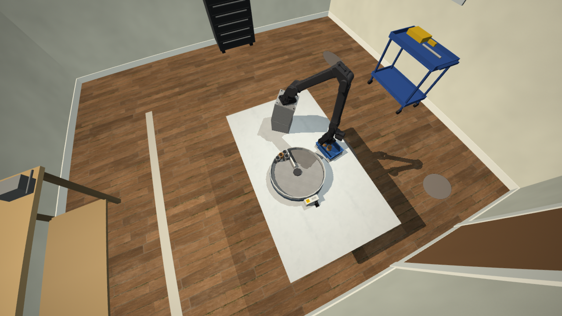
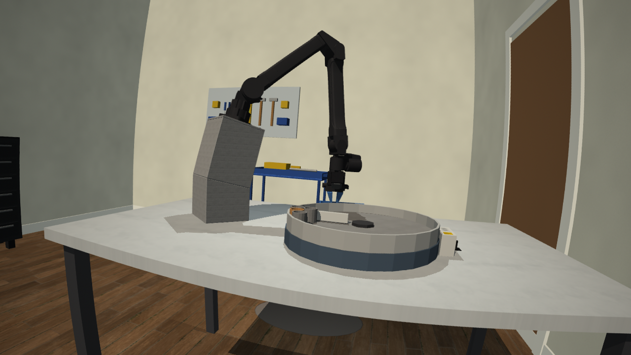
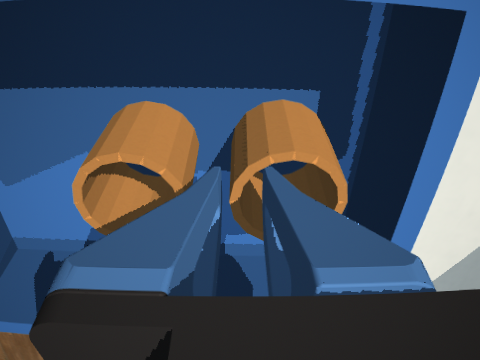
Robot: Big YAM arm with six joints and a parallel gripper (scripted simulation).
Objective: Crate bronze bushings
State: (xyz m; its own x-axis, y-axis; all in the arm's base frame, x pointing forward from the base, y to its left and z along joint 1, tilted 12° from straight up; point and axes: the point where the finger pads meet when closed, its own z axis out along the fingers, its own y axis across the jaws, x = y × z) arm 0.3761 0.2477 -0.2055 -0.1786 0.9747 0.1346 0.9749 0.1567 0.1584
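The blue crate is 30 mm ahead of my hand, 10 mm to the left of it and 10 mm below it. Round my hand: round grey turning table (130 mm ahead, 350 mm to the right, 10 mm above).
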